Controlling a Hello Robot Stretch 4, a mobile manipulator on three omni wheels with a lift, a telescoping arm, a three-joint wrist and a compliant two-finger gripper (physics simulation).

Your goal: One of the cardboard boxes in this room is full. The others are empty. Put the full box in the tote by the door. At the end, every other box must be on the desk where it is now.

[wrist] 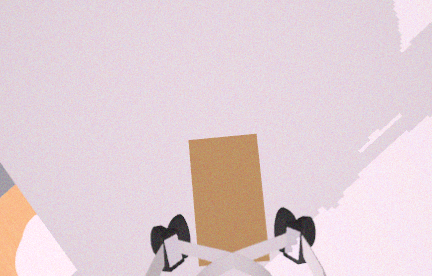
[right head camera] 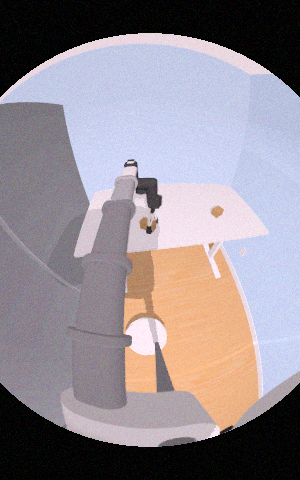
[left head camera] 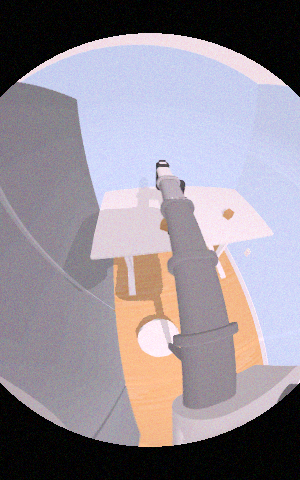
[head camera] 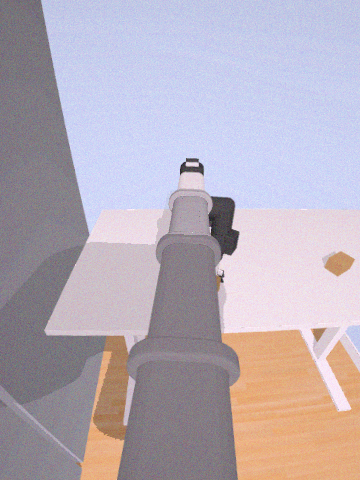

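A brown cardboard box is on the white desk, partly hidden by my arm in the head and left head views. My gripper is open at this box. In the wrist view one fingertip shows on each side of it, with a gap on both sides. A second cardboard box stands farther right on the desk. Whether either box is full cannot be told. The tote and the door do not show in these views.
My extended arm reaches over the desk. A tall grey surface stands at the left. A round white object is on the wooden floor in front of the desk.
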